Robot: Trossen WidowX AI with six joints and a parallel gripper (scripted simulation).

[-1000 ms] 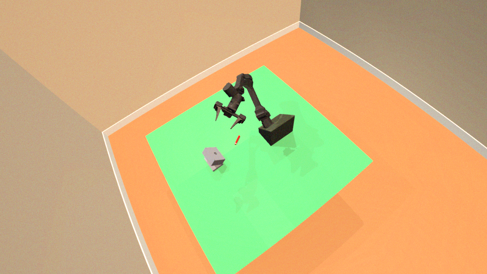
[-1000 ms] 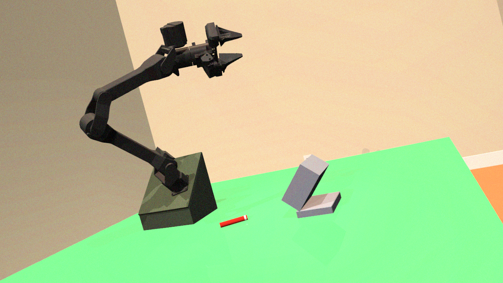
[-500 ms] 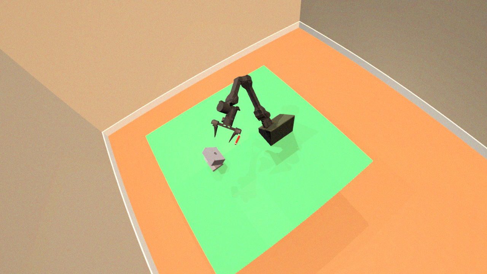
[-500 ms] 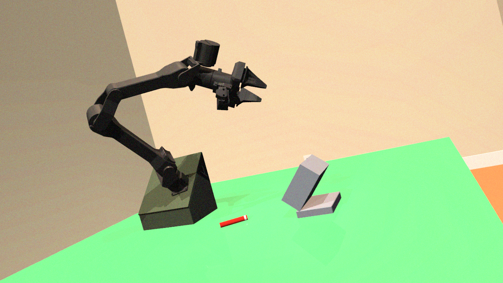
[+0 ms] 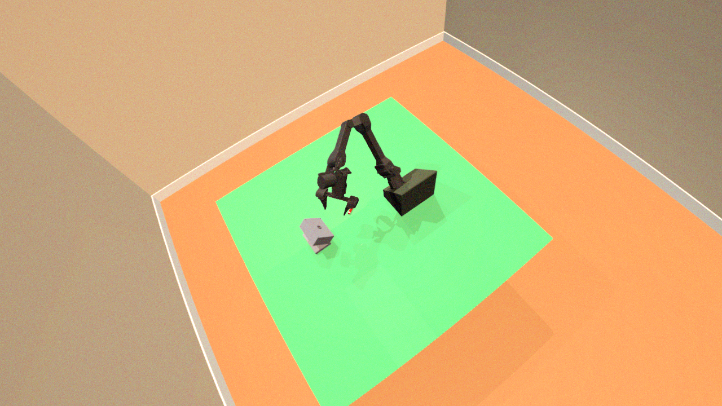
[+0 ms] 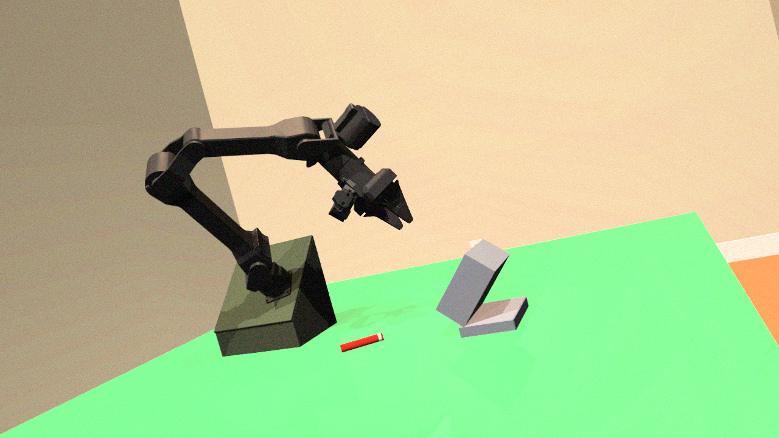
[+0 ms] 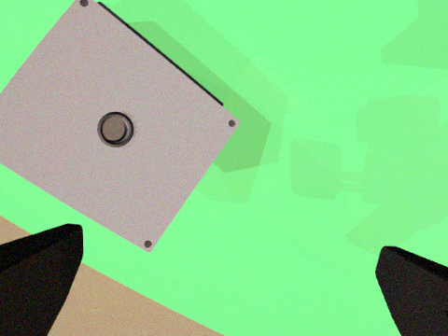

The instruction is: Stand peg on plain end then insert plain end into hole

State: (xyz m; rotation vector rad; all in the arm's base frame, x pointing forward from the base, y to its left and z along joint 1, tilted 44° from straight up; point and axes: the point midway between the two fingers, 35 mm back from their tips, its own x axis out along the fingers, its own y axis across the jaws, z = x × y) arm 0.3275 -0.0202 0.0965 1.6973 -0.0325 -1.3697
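Now: the red peg 110 mm behind my gripper tip, 50 mm to the right of it and 190 mm below it. The rest, counted from my gripper tip: grey sloped panel 110 mm ahead, 50 mm to the right, 120 mm below; flat grey foot 130 mm ahead, 50 mm to the right, 180 mm below.
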